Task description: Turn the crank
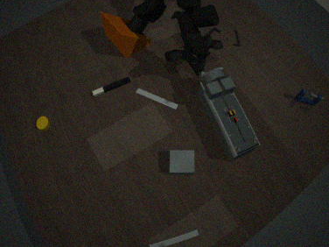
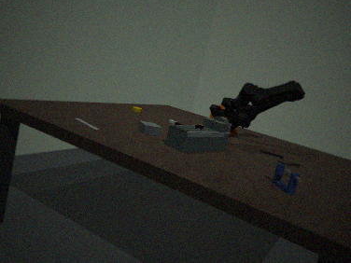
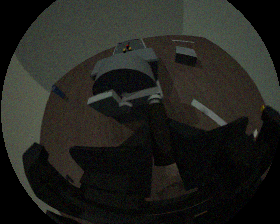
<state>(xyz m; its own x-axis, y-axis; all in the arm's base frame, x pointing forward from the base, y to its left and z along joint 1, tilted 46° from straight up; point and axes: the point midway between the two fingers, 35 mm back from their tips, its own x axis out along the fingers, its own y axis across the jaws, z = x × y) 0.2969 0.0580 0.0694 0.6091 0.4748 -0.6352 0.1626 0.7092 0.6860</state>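
The red pointer is 19 cm ahead of my gripper tip and 1 cm above it. The rest, counted from my gripper tip: grey block: 21 cm ahead, 20 cm to the right, 5 cm below; then yellow disc: 55 cm to the right, 14 cm behind, 6 cm below; then black-and-white marker: 28 cm to the right, 15 cm behind, 6 cm below.
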